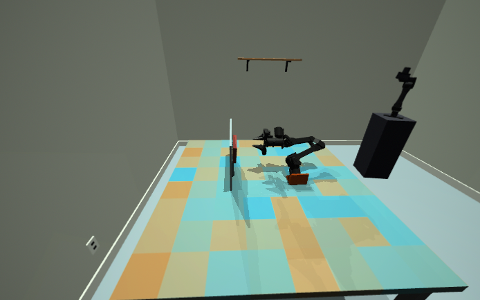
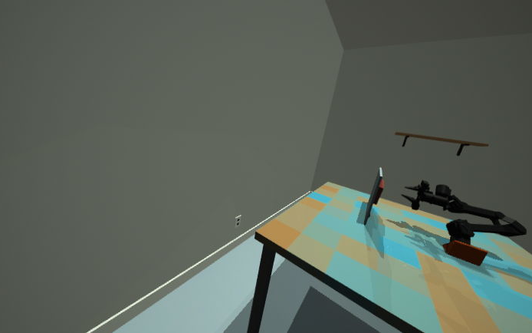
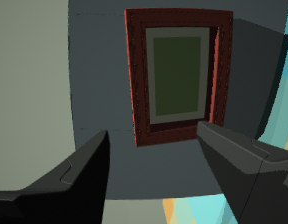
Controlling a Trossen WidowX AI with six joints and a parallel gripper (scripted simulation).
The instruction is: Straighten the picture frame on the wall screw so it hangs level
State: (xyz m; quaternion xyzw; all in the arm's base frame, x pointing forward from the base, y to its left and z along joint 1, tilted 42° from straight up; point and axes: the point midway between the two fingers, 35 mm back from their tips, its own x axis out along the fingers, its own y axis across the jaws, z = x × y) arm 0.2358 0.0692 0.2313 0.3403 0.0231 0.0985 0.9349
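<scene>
Right now my gripper tip is 130 mm short of the picture frame, 10 mm to the right of it and 50 mm above it. From my gripper tip the other things lie so: wall panel: 140 mm ahead, 20 mm to the left, 60 mm below.
</scene>
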